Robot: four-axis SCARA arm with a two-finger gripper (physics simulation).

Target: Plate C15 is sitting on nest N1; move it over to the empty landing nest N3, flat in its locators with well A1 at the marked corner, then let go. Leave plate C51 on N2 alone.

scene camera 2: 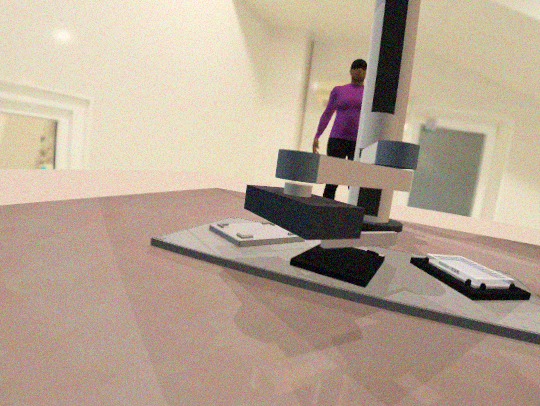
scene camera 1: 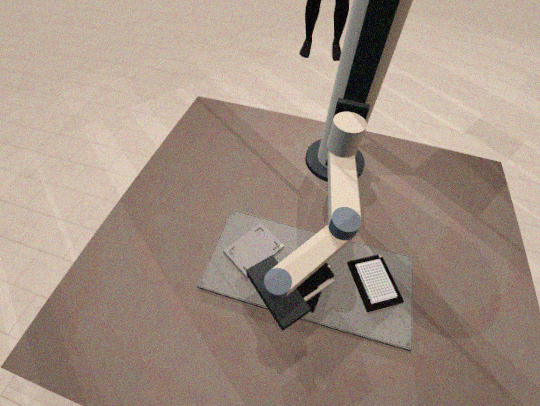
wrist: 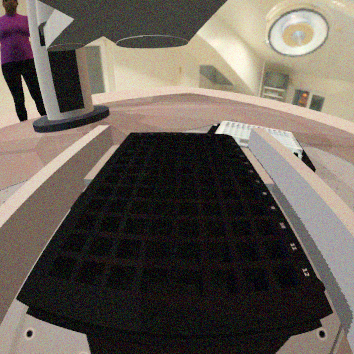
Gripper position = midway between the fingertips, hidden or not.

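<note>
My gripper (scene camera 2: 369, 229), (scene camera 1: 321, 266), (wrist: 179, 137): holding a black well plate (wrist: 176, 236), which touches nothing else. White well plate labelled C15 (scene camera 2: 459, 267), (scene camera 1: 373, 275), (wrist: 240, 132): sits on a black nest. In view too: a black nest (scene camera 2: 355, 266).
</note>
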